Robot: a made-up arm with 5 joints.
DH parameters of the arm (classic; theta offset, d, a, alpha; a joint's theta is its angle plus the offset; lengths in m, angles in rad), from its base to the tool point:
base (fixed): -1.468 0 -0.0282 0
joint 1: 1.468 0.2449 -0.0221 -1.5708
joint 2: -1.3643 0 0.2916 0
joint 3: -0.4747 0 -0.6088 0
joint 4: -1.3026 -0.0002 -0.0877 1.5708
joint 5: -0.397 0 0.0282 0
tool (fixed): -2.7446 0.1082 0 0
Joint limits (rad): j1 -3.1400..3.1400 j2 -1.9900..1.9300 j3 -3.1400..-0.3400 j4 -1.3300..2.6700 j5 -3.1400..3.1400
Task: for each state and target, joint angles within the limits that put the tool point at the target. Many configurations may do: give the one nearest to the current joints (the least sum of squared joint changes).
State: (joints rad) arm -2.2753 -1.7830 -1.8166 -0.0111 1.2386
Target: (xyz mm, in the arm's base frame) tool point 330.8 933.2 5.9
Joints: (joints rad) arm -1.9013 -1.9900 -2.5515 -0.7563 1.2975
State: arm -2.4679 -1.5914 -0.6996 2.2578 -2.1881
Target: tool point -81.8 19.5 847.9
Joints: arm -2.8164 -1.4704 -1.0140 2.0272 -2.1017
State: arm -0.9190 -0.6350 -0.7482 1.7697 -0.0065
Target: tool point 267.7 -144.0 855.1
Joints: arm -0.5330 -0.8649 -1.2579 1.6246 0.0161
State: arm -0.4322 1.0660 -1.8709 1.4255 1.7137
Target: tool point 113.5 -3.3 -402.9
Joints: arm -0.4874 1.3897 -1.0864 1.6616 1.6771
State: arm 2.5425 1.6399 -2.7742 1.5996 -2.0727
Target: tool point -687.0 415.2 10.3
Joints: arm 2.6506 1.3461 -2.4663 2.4748 -2.0205
